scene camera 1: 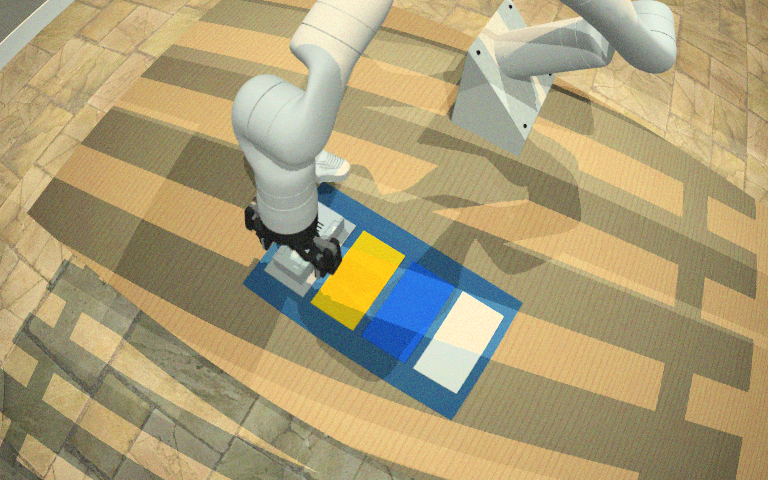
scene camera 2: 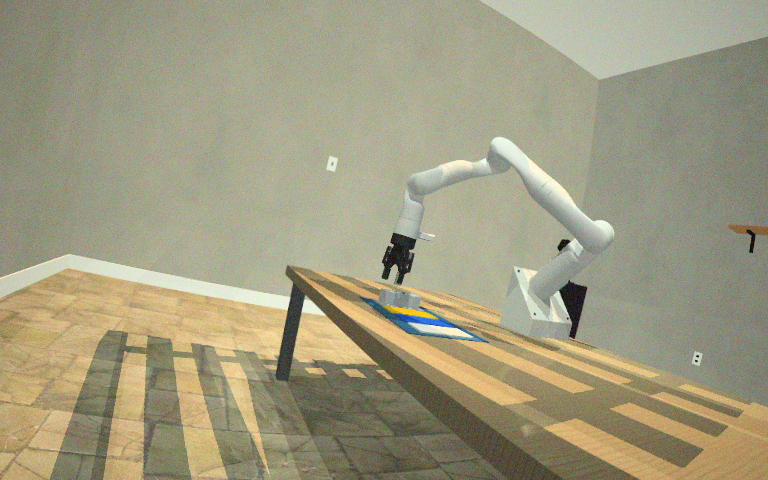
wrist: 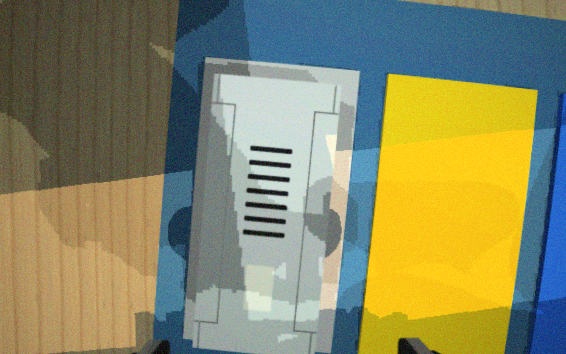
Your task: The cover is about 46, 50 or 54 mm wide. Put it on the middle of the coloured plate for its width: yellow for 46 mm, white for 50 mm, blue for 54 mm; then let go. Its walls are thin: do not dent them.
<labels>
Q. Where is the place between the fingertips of my gripper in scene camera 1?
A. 293, 259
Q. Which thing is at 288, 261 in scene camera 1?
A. A grey cover.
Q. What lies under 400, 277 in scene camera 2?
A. My gripper.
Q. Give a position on a yellow plate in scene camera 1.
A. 346, 296
</labels>
